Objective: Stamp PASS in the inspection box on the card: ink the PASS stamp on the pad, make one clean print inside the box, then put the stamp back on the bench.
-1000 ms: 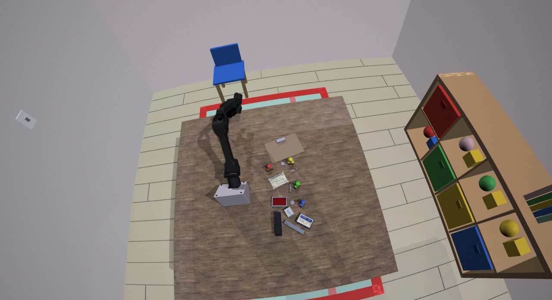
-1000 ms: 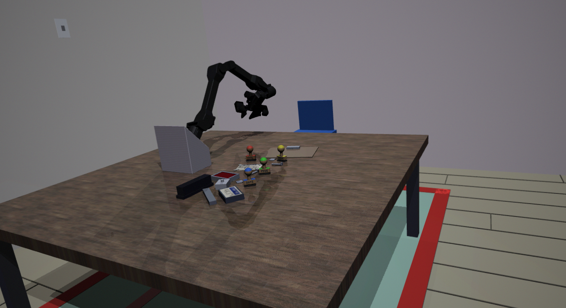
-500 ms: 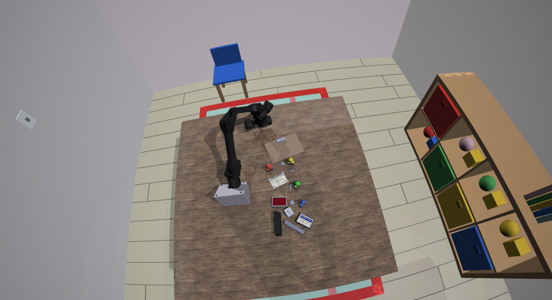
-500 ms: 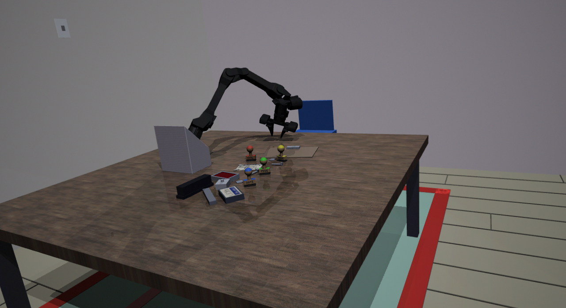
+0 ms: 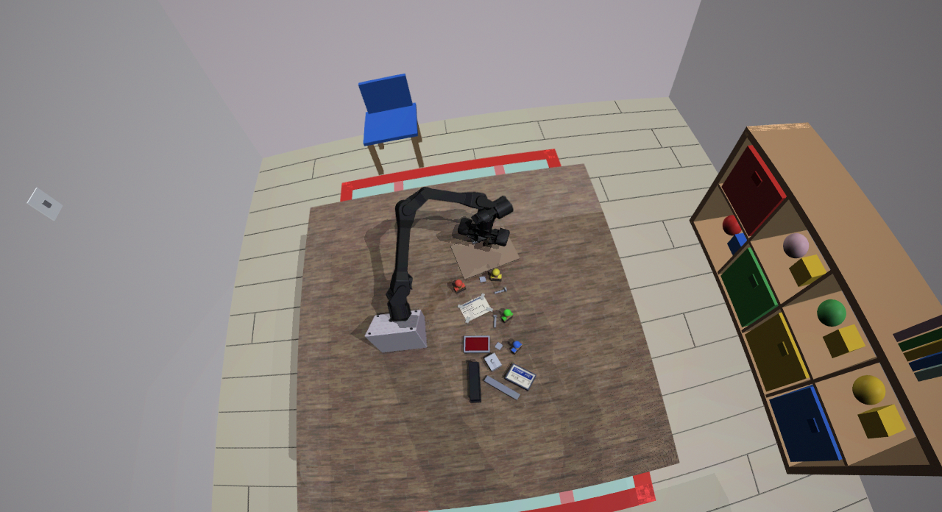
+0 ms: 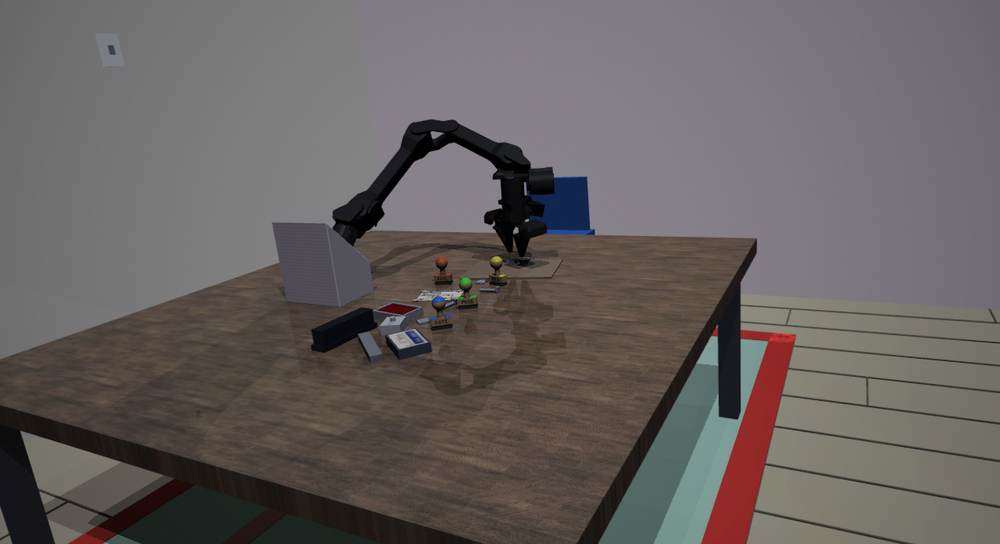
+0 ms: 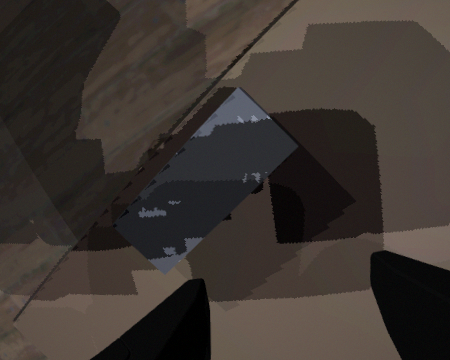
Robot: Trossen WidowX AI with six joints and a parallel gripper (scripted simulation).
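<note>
Right now my gripper tip is 5 cm short of the yellow-knob stamp, 15 cm to the left of it and 1 cm above it. From my gripper tip the other things lie so: white inspection card (4 cm behind, 26 cm to the right, 3 cm below); then red-knob stamp (9 cm behind, 18 cm to the right, 1 cm below); then green-knobbed PASS stamp (8 cm ahead, 31 cm to the right, 1 cm below).
</note>
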